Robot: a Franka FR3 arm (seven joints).
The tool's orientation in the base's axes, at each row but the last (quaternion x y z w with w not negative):
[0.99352 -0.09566 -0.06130 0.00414]
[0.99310 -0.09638 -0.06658 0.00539]
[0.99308 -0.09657 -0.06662 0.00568]
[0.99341 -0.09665 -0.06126 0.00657]
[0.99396 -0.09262 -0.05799 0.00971]
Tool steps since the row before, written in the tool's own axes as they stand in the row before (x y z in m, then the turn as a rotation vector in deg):
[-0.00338 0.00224 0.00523 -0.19 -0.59 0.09]
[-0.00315 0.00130 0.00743 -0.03 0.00 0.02]
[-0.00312 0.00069 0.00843 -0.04 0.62 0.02]
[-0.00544 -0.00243 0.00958 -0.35 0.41 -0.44]
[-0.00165 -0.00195 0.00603 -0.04 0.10 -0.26]
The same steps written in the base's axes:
[-0.00436 -0.00154 -0.00474 -0.08 0.62 -0.08]
[-0.00430 -0.00065 -0.00692 -0.03 0.01 -0.02]
[-0.00429 -0.00006 -0.00793 -0.16 -0.60 0.00]
[-0.00601 0.00342 -0.00891 -0.37 -0.33 0.49]
[-0.00196 0.00217 -0.00586 -0.03 -0.09 0.27]

